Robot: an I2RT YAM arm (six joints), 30 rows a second.
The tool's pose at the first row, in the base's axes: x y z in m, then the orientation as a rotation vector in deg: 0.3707, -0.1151, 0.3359, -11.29, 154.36, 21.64
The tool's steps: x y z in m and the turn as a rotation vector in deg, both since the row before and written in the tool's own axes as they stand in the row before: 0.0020, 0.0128, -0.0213, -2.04, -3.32, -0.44; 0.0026, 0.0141, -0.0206, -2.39, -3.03, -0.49; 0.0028, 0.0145, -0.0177, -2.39, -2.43, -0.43; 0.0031, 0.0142, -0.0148, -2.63, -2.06, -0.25; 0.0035, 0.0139, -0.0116, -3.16, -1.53, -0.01; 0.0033, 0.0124, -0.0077, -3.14, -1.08, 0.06
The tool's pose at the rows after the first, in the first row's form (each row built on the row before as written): 0.3584, -0.1093, 0.3568, -11.66, 150.71, 24.23; 0.3444, -0.1030, 0.3766, -12.27, 147.23, 27.17; 0.3304, -0.0963, 0.3937, -12.95, 144.30, 30.05; 0.3169, -0.0896, 0.4080, -13.59, 141.67, 33.23; 0.3042, -0.0827, 0.4194, -14.31, 139.41, 37.12; 0.2937, -0.0760, 0.4277, -15.09, 137.51, 40.96
